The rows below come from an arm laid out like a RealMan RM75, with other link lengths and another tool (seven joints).
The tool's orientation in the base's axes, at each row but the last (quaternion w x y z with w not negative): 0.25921 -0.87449 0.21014 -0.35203; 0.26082 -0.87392 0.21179 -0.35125; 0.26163 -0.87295 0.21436 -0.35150; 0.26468 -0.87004 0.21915 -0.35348; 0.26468 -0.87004 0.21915 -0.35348; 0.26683 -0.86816 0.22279 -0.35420; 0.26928 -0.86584 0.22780 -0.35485; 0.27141 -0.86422 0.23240 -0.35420; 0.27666 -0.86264 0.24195 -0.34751; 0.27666 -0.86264 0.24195 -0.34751; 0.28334 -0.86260 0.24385 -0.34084
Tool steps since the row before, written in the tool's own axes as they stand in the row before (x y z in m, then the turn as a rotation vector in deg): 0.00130 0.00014 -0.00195 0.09 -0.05 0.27; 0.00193 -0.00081 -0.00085 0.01 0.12 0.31; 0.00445 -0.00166 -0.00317 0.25 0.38 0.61; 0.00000 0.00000 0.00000 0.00 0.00 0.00; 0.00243 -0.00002 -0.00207 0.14 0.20 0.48; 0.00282 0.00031 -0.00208 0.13 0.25 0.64; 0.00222 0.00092 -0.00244 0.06 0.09 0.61; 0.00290 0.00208 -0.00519 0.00 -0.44 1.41; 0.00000 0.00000 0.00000 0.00 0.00 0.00; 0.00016 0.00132 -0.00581 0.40 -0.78 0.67; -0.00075 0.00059 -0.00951 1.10 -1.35 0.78
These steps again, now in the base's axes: -0.00058 -0.00142 0.00178 0.26 0.07 -0.09; 0.00082 -0.00070 0.00199 0.21 0.00 -0.26; 0.00096 -0.00217 0.00519 0.54 -0.25 -0.48; 0.00000 0.00000 0.00000 0.00 0.00 0.00; 0.00008 -0.00200 0.00249 0.40 -0.09 -0.35; 0.00024 -0.00249 0.00247 0.50 -0.07 -0.48; -0.00056 -0.00273 0.00199 0.47 0.08 -0.39; -0.00241 -0.00485 0.00321 1.13 0.76 -0.57; 0.00000 0.00000 0.00000 0.00 0.00 0.00; -0.00446 -0.00286 0.00274 0.92 0.53 0.28; -0.00753 -0.00303 0.00505 1.59 0.55 0.91
